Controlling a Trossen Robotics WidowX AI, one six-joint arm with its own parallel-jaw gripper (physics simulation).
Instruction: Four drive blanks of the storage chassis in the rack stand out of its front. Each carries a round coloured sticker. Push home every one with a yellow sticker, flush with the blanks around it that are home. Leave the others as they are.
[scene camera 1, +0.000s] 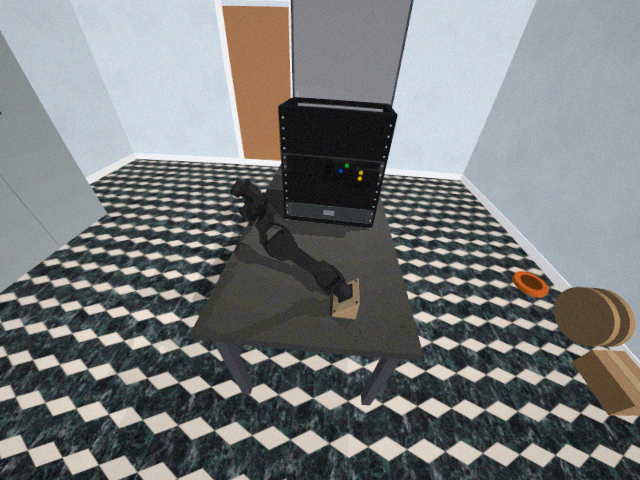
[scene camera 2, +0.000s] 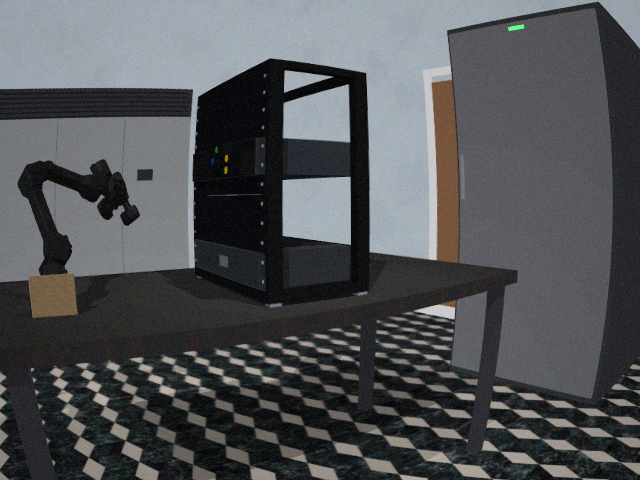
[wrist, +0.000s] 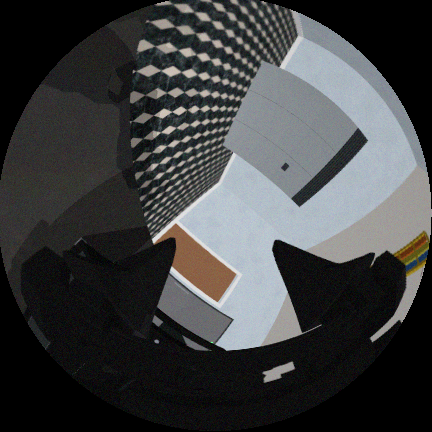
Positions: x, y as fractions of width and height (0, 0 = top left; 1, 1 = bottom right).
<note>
In view: the gripper (scene camera 2: 0.21, 0.43) and a black storage rack (scene camera 2: 0.37, 0.31).
The black storage rack also shows in scene camera 1 (scene camera 1: 0.52, 0.33). The gripper is seen too in the wrist view (wrist: 0.52, 0.57).
</note>
